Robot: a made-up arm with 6 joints. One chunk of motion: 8 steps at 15 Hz.
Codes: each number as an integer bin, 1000 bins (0 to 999) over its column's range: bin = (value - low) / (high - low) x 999, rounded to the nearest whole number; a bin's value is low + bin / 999 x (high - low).
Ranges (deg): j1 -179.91..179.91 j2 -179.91..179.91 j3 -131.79..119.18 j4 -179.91..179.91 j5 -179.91..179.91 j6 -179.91..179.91
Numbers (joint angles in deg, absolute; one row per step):
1: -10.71 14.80 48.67 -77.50 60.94 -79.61
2: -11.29 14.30 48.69 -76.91 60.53 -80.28
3: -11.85 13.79 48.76 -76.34 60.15 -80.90
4: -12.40 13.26 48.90 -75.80 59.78 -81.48
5: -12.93 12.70 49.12 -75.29 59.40 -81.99
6: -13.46 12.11 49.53 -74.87 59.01 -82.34
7: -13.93 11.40 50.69 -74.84 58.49 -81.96
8: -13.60 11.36 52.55 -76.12 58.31 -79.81
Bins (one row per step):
1: 470 541 718 284 669 278
2: 468 539 718 286 668 277
3: 467 538 719 288 666 275
4: 465 536 719 289 665 273
5: 464 535 720 290 664 272
6: 462 533 722 292 663 271
7: 461 531 726 292 662 272
8: 462 531 734 288 661 278

